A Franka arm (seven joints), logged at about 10 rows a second.
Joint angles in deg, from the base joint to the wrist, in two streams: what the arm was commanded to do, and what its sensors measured. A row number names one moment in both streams.
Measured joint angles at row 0:
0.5, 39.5, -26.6, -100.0, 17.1, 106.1, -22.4
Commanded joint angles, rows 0 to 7:
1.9, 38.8, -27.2, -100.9, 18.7, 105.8, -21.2
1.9, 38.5, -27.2, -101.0, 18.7, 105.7, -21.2
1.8, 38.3, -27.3, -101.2, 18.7, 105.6, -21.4
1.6, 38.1, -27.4, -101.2, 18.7, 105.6, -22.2
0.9, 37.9, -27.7, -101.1, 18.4, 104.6, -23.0
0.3, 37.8, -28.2, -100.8, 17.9, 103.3, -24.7
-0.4, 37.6, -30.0, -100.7, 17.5, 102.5, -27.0
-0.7, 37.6, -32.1, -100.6, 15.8, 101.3, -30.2
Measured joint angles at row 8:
0.4, 39.2, -29.9, -100.1, 16.9, 103.5, -26.2
